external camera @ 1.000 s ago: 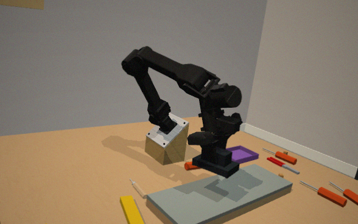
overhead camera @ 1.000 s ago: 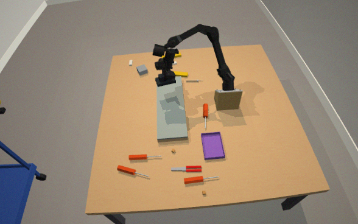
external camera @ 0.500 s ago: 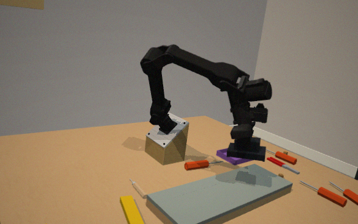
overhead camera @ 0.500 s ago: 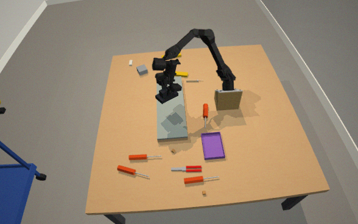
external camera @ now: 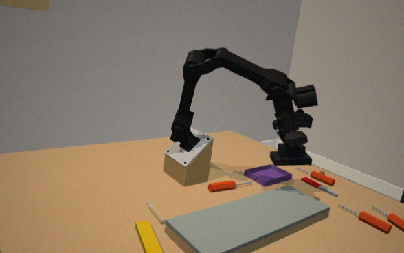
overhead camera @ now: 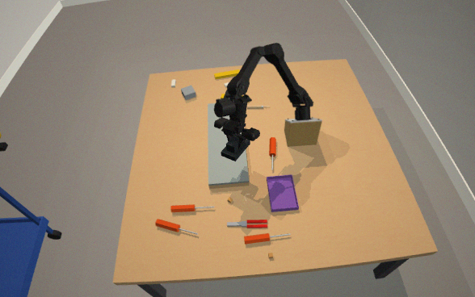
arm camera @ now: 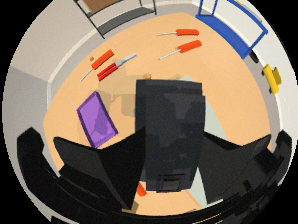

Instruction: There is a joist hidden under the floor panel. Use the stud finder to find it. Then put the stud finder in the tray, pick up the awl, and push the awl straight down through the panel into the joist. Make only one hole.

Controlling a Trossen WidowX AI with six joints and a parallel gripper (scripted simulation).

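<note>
Right now my gripper tip is 10 mm past the stud finder, 20 mm to the left of it and 20 mm below it. The rest, counted from my gripper tip: purple tray (190 mm behind, 130 mm to the left, 170 mm below); awl (150 mm behind, 420 mm to the right, 180 mm below); grey cube (260 mm ahead, 570 mm to the right, 170 mm below).
</note>
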